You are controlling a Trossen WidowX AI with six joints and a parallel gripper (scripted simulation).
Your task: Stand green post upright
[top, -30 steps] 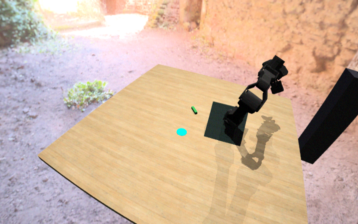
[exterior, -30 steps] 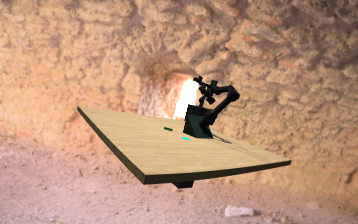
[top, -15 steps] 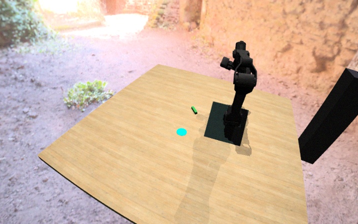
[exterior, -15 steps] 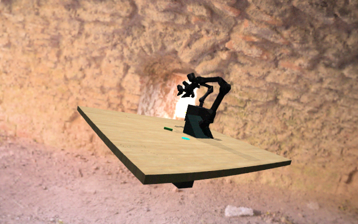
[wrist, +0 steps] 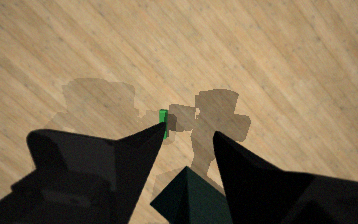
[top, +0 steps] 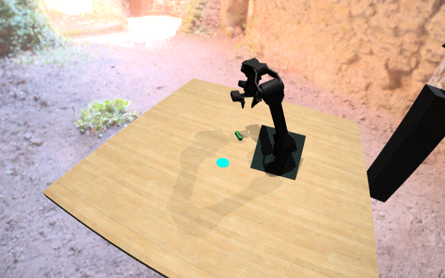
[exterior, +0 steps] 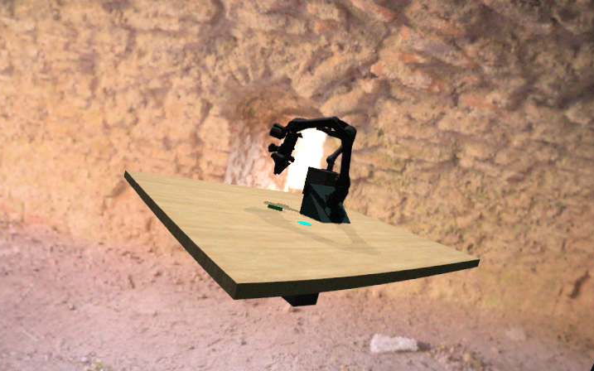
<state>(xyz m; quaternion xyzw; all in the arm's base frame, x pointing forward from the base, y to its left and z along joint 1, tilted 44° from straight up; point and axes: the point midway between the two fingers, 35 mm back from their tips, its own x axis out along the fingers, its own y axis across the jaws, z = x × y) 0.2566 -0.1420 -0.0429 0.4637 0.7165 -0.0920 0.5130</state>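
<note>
My gripper tip is now 14 cm above the green post and 6 cm to the right of it. The rest, counted from my gripper tip: cyan circle (28 cm to the left, 15 cm below, 1 cm behind).
</note>
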